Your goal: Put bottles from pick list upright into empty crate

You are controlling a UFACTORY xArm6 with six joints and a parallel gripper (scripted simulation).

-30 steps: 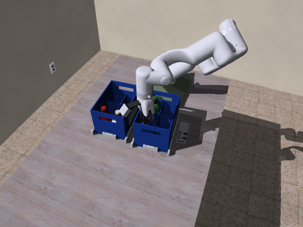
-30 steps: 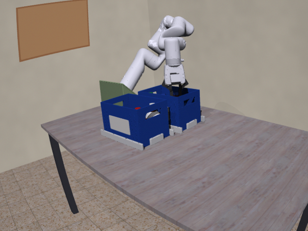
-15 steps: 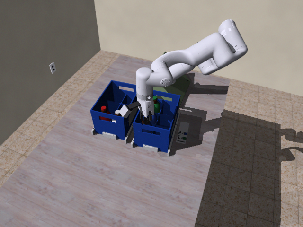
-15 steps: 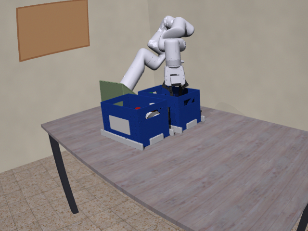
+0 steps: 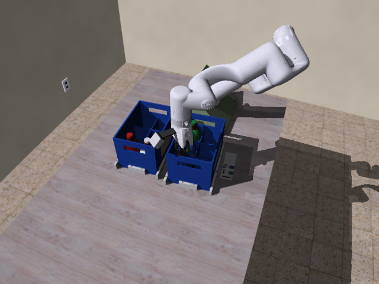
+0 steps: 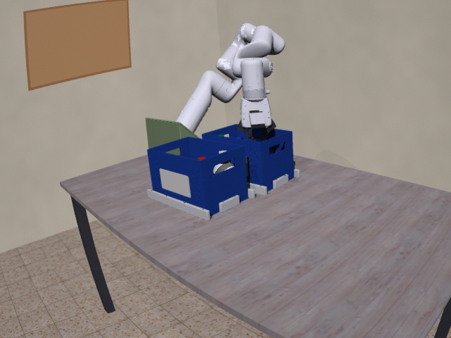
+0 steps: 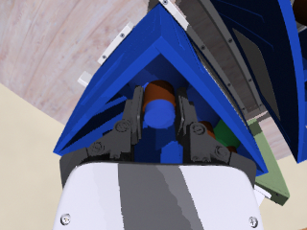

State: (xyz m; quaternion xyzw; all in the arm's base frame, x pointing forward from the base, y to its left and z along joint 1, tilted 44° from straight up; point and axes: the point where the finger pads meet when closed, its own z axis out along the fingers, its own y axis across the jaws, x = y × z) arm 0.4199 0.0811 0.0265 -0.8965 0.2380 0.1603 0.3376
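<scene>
Right now my hand is 7 cm above the blue-labelled bottle. From my hand the other things lie so: white-labelled bottle: 15 cm to the right, 7 cm below, 2 cm ahead; then green-labelled bottle: 17 cm behind, 7 cm below, 4 cm to the right; then red-label bottle: 23 cm to the right, 7 cm below, 3 cm ahead.
</scene>
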